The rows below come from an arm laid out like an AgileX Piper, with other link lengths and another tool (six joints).
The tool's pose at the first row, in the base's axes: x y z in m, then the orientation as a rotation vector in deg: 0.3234, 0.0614, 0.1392, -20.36, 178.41, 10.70
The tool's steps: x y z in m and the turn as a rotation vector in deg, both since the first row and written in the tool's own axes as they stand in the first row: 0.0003, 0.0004, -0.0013, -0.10, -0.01, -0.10; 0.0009, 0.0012, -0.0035, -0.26, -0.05, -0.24; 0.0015, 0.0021, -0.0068, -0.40, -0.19, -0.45; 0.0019, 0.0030, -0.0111, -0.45, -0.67, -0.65; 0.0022, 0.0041, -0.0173, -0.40, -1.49, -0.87; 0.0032, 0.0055, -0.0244, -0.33, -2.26, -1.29; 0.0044, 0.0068, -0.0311, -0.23, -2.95, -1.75; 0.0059, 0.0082, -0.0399, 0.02, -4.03, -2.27; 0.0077, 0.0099, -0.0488, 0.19, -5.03, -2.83; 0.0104, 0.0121, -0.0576, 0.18, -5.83, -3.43
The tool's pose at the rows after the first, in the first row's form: 0.3230, 0.0616, 0.1405, -20.51, 178.38, 10.86; 0.3223, 0.0619, 0.1428, -20.73, 178.31, 11.11; 0.3215, 0.0623, 0.1462, -21.02, 178.12, 11.34; 0.3210, 0.0626, 0.1505, -21.23, 177.60, 11.48; 0.3205, 0.0628, 0.1568, -21.40, 176.74, 11.49; 0.3193, 0.0631, 0.1640, -21.88, 175.88, 11.47; 0.3179, 0.0633, 0.1708, -22.43, 175.09, 11.39; 0.3163, 0.0633, 0.1797, -22.98, 173.89, 11.12; 0.3142, 0.0635, 0.1887, -23.60, 172.76, 10.97; 0.3112, 0.0640, 0.1977, -24.31, 171.82, 11.07
